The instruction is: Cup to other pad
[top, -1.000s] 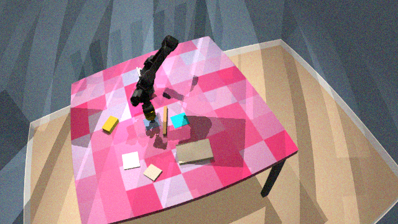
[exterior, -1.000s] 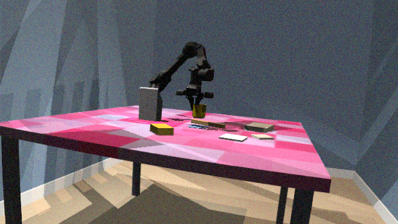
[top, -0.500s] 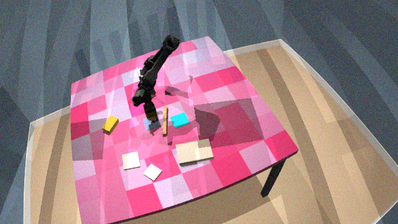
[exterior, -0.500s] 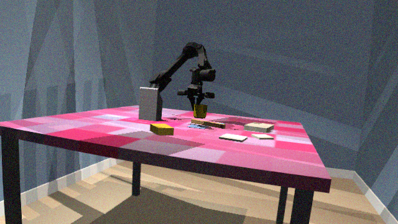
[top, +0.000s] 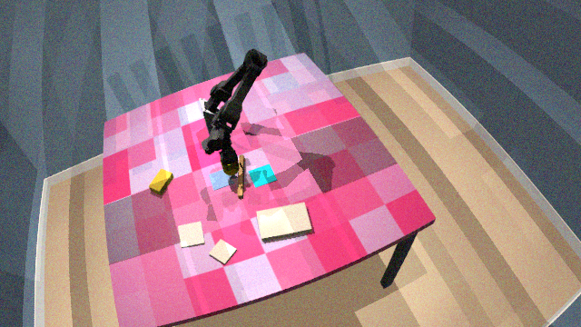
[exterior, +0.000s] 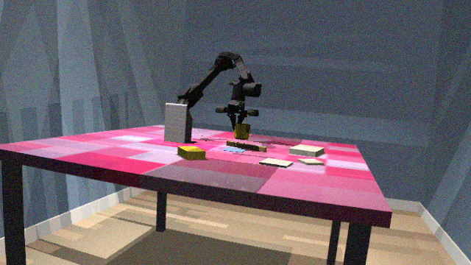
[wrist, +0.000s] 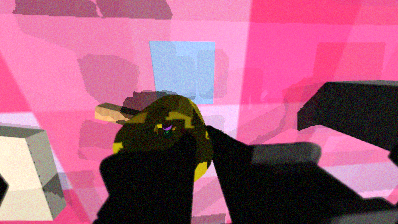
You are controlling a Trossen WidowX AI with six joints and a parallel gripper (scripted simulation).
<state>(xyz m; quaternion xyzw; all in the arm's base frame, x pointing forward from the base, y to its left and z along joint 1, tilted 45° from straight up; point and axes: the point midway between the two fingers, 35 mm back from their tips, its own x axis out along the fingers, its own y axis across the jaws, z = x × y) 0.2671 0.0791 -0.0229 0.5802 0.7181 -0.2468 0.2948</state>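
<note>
Now: gripper tip 120 mm to the right of the teal pad, 90 mm above it and 60 mm short of it. From my gripper tip the other things lie so: wooden bar: 80 mm below, 40 mm to the left, 40 mm ahead; light blue pad: 90 mm below, 50 mm to the right, 20 mm ahead; dark yellow cup: 20 mm ahead.
</note>
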